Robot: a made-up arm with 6 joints. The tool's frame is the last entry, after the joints. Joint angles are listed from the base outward. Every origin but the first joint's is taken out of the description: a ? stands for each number. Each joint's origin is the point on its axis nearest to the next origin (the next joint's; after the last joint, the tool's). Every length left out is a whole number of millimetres.
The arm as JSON. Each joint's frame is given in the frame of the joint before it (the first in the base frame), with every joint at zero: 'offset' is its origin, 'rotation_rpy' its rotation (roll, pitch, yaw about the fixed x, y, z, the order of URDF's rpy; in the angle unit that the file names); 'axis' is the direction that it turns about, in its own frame. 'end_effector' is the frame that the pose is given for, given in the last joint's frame.
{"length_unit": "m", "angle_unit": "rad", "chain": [
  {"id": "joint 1", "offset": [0.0, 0.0, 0.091], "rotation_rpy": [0.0, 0.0, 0.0], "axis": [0.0, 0.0, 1.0]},
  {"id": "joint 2", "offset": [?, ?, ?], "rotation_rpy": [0.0, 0.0, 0.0], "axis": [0.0, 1.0, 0.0]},
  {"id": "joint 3", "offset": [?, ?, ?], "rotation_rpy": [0.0, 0.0, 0.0], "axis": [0.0, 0.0, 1.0]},
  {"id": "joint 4", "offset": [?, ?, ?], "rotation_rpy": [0.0, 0.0, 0.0], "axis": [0.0, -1.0, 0.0]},
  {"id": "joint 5", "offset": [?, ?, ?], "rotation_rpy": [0.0, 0.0, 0.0], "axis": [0.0, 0.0, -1.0]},
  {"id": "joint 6", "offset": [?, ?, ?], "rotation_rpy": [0.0, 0.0, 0.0], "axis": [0.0, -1.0, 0.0]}
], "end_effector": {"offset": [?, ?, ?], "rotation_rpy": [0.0, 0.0, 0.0]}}
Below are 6 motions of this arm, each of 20 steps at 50 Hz.
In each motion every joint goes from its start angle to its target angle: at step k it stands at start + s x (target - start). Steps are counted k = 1, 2, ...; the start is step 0. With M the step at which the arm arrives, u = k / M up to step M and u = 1 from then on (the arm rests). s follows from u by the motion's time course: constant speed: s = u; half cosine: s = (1 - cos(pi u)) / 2; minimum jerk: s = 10 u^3 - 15 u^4 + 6 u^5.
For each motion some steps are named. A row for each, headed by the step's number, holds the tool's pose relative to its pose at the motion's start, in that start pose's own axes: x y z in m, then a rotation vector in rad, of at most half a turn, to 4 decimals.
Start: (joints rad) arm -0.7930 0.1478 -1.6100 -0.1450 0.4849 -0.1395
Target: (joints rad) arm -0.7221 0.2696 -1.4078 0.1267 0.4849 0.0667
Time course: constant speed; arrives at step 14
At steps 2, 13, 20:
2: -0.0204 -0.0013 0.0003 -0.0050 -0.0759 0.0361
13: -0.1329 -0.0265 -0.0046 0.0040 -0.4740 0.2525
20: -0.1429 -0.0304 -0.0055 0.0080 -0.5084 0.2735

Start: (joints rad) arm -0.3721 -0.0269 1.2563 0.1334 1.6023 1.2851
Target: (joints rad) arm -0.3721 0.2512 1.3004 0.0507 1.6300 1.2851
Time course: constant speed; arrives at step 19
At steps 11, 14, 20:
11: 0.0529 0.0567 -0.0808 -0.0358 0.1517 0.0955
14: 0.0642 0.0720 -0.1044 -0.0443 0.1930 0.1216
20: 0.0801 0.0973 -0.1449 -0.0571 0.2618 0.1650

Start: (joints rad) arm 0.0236 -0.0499 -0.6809 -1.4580 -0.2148 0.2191
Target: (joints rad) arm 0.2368 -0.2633 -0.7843 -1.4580 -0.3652 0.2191
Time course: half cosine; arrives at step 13
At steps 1, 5, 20:
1: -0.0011 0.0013 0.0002 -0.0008 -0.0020 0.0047
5: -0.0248 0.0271 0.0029 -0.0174 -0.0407 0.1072
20: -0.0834 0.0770 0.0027 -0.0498 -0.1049 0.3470

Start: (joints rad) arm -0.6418 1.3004 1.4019 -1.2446 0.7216 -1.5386
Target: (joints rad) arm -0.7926 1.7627 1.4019 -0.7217 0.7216 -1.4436
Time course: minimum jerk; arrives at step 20
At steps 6, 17, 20:
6: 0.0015 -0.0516 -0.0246 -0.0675 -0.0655 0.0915
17: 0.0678 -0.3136 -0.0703 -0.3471 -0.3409 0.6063
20: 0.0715 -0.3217 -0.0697 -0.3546 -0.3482 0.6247

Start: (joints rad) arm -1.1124 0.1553 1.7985 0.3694 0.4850 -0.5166
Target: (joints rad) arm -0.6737 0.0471 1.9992 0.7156 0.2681 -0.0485
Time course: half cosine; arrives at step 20
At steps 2, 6, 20:
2: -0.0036 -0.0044 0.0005 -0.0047 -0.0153 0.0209
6: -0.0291 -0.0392 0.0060 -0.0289 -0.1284 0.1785
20: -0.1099 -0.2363 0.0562 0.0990 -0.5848 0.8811

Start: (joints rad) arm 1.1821 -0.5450 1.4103 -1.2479 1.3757 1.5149
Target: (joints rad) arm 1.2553 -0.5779 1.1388 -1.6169 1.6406 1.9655
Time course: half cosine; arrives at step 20
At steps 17, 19, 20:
17: 0.0379 0.1591 -0.0973 -0.2472 -0.2047 0.3331
19: 0.0378 0.1678 -0.1027 -0.2535 -0.2158 0.3537
20: 0.0378 0.1689 -0.1034 -0.2542 -0.2173 0.3563

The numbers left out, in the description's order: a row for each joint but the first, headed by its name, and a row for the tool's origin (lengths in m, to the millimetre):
joint 2: 0.067 -0.128 0.0
joint 3: -0.101 0.0 0.048
joint 4: -0.04 0.251 0.0
joint 5: -0.071 0.0 0.419
joint 6: 0.005 0.052 0.0
tool: 0.144 0.0 -0.094

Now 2 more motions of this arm.
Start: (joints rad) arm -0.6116 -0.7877 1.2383 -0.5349 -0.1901 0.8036
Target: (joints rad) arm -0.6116 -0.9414 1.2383 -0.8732 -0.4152 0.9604
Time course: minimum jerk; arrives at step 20
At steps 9, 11, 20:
9: 0.0244 0.0231 -0.0634 0.0295 0.0616 0.0536
11: 0.0341 0.0314 -0.0936 0.0458 0.0899 0.0719
20: 0.0525 0.0439 -0.1618 0.0864 0.1511 0.0974

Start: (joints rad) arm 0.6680 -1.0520 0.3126 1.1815 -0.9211 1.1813
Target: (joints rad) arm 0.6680 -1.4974 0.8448 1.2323 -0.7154 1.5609
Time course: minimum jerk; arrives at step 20
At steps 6, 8, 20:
6: -0.0041 0.0265 0.0881 0.0154 -0.1648 0.0231
8: -0.0187 0.0485 0.1717 0.0370 -0.3186 0.0422
20: -0.1884 0.0848 0.5105 0.2111 -0.9598 0.0808

